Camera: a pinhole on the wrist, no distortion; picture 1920 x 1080 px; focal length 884.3 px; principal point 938.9 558.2 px. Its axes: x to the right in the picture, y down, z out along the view. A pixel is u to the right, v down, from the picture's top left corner.
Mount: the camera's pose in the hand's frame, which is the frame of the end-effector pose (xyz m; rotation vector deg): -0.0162 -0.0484 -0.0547 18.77 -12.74 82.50
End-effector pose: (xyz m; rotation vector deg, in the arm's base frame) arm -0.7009 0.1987 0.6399 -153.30 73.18 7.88
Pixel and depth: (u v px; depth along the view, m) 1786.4 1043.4 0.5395
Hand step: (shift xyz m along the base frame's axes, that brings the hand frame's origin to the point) -0.3568 0.1281 -0.6372
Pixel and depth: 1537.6 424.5 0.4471
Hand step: 0.0099 -0.0357 -0.4779
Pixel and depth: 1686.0 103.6 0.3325
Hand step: 0.0626 -0.1379 -0.3727
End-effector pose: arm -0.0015 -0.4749 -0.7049 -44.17 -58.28 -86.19
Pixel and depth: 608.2 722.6 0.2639
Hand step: -0.2223 0.1793 -0.0323
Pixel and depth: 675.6 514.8 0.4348
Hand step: -0.3379 0.2800 0.0754
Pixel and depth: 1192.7 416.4 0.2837
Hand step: -0.0987 0.1924 0.1299
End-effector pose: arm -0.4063 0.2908 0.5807 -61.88 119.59 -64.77
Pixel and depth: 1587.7 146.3 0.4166
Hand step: 0.1594 -0.3556 -0.2941
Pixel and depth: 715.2 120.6 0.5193
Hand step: 0.2857 -0.4901 0.1199
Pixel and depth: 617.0 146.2 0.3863
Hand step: 0.2233 -0.3523 0.1488
